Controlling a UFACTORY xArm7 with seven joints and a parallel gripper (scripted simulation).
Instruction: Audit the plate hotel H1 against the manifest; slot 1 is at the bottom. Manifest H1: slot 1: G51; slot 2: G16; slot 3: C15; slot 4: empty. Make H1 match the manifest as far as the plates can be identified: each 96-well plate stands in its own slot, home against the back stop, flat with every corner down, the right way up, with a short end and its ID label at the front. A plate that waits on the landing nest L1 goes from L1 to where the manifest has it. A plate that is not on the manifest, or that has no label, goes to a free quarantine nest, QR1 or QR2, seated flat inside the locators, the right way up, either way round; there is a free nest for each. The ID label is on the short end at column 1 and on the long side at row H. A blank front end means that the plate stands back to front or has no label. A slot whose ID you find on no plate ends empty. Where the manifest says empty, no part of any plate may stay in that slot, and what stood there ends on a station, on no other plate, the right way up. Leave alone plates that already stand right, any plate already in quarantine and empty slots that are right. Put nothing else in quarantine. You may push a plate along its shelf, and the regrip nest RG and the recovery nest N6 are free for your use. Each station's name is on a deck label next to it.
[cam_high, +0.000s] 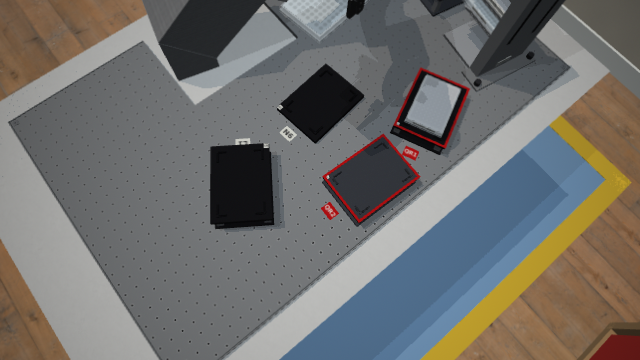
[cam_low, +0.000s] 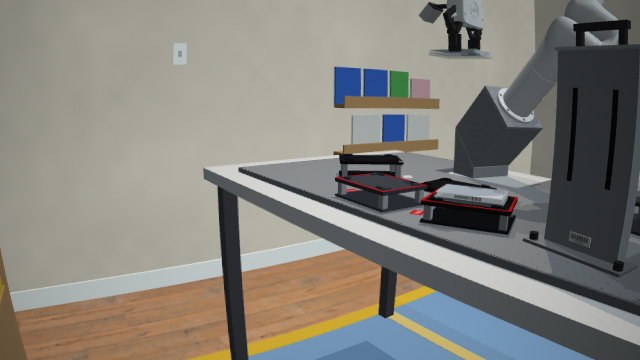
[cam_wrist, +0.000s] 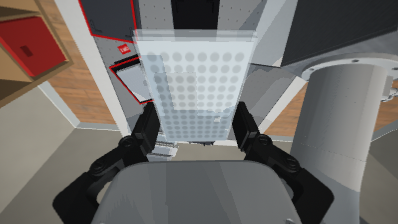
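The black nest N6 is 10 mm to the right of my hand and 330 mm below it. The rest, counted from my hand: quarantine nest QR2: 210 mm ahead, 60 mm to the right, 300 mm below; then N6 deck label: 10 mm ahead, 120 mm to the right, 340 mm below; then A1 mark: 50 mm behind, 90 mm to the right, 320 mm below.
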